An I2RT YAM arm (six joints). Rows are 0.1 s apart.
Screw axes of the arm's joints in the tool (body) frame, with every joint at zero. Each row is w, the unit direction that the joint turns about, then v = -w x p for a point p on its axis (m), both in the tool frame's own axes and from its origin. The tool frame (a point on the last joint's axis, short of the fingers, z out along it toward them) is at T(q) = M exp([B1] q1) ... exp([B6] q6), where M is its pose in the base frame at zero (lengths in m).
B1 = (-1, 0, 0, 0, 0.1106, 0)
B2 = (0, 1, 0, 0.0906, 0, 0.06)
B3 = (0, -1, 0, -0.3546, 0, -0.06)
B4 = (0, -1, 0, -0.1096, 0, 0)
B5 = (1, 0, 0, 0, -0.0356, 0)
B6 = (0, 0, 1, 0, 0, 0)
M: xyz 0.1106 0 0.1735 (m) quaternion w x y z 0.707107 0 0.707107 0
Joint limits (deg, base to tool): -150..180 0..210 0..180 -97..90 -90..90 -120..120
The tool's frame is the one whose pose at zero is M.
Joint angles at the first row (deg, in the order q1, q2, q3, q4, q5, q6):
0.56 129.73 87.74 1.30 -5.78 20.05
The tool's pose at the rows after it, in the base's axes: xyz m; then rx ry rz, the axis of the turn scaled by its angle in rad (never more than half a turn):
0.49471 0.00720 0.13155 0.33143 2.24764 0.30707
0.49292 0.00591 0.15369 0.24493 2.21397 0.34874
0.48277 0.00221 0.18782 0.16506 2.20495 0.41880
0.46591 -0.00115 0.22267 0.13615 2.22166 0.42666
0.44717 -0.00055 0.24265 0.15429 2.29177 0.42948
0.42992 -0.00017 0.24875 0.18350 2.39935 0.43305
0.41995 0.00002 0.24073 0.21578 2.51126 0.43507
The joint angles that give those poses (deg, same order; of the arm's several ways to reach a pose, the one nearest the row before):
0.40 129.19 87.74 2.06 -5.98 20.01
0.01 126.50 87.77 1.80 -9.41 17.34
-0.80 121.58 87.77 -2.41 -14.52 15.16
-1.34 115.92 87.77 -9.15 -15.94 13.61
-1.32 111.70 87.77 -17.47 -15.92 13.61
-1.32 109.25 87.77 -26.24 -15.90 13.61
-1.32 109.19 87.63 -32.75 -15.84 13.63

